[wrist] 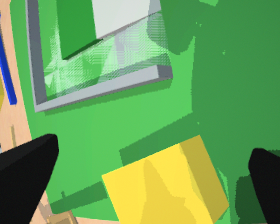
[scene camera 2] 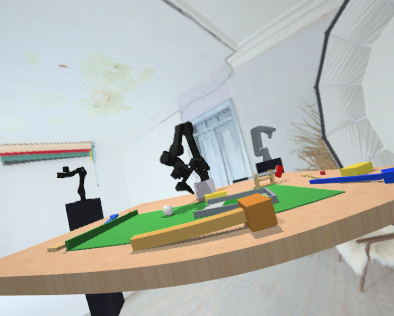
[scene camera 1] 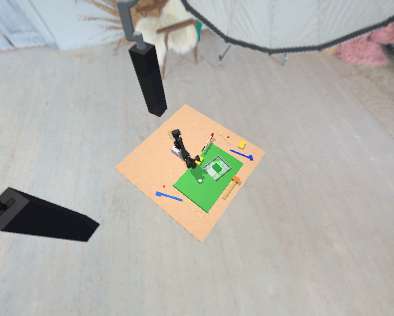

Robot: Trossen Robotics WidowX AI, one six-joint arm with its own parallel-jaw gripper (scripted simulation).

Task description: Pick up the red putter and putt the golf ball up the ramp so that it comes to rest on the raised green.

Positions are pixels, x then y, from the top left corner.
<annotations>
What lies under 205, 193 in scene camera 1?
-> A green mat.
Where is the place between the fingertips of my gripper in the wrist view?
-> At 156, 151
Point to a wooden mallet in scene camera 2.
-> At 257, 211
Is my gripper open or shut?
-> Open.
</annotations>
